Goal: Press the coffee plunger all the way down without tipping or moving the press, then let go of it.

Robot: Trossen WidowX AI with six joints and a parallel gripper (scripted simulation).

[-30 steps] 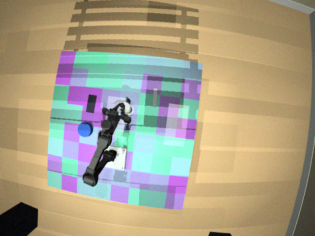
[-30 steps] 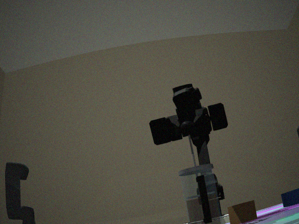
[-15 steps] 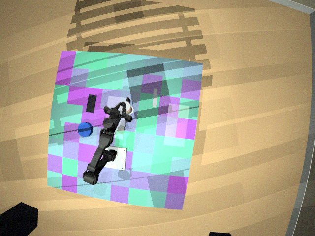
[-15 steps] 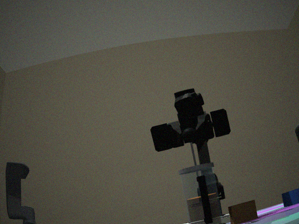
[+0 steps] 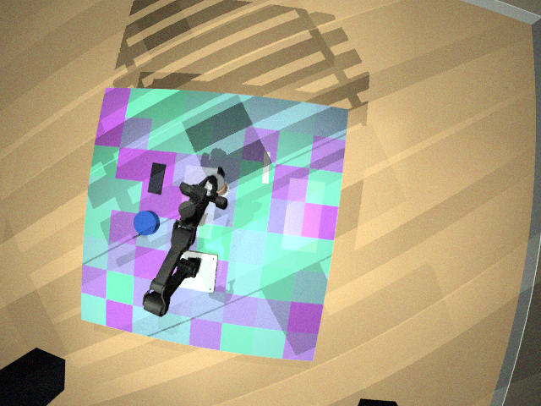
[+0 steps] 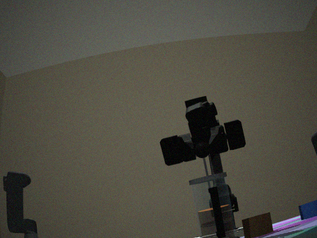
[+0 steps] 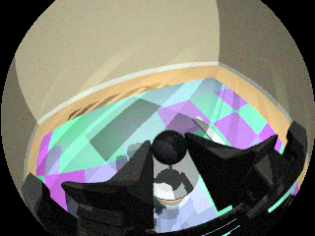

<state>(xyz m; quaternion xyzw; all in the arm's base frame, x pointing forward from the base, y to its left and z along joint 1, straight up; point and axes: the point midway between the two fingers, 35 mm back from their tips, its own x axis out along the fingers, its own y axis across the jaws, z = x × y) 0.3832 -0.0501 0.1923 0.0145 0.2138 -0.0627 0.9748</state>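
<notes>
The coffee press is 100 mm below my gripper tip. From my gripper tip the other things lie so: black slab: 330 mm to the left, 200 mm below, 50 mm behind; blue cylinder: 330 mm to the left, 270 mm behind, 180 mm below; orange block: 180 mm below, 130 mm behind, 100 mm to the left.
</notes>
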